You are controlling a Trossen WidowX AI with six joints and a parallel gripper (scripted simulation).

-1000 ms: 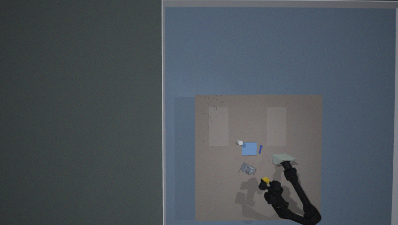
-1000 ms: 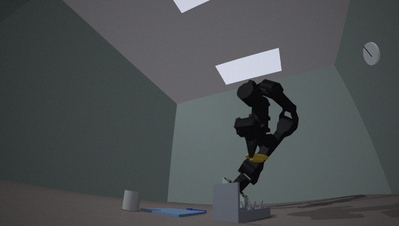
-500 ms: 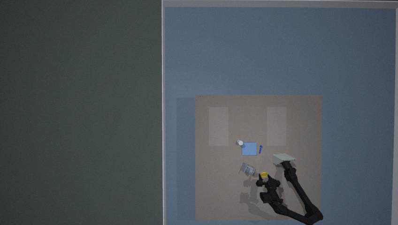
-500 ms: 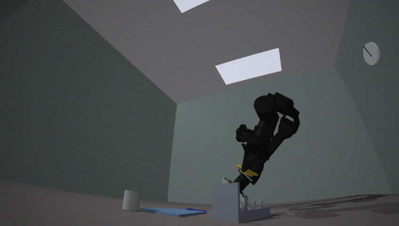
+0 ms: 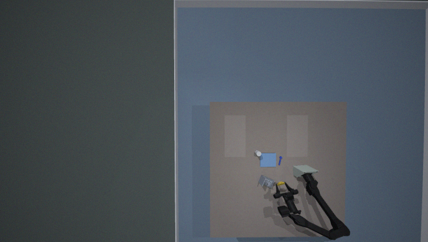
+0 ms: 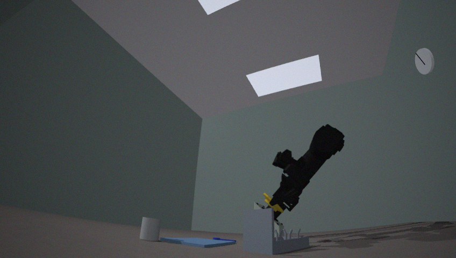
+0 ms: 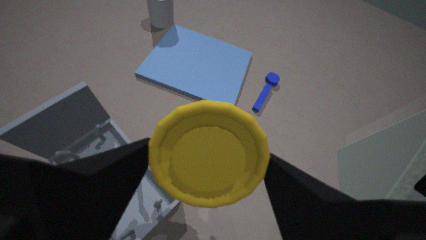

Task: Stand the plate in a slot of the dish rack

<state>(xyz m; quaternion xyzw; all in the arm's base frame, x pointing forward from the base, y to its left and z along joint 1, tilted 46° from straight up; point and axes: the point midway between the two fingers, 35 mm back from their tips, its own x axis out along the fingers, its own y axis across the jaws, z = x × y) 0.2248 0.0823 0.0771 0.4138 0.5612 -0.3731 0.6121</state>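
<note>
My gripper tip is now 80 mm short of the grey dish rack, 40 mm to the right of it and 80 mm above it. Round my gripper tip: blue mat (80 mm ahead, 160 mm to the right, 100 mm below); then yellow plate (right at my gripper tip); then white cup (190 mm ahead, 220 mm to the right, 80 mm below).
</note>
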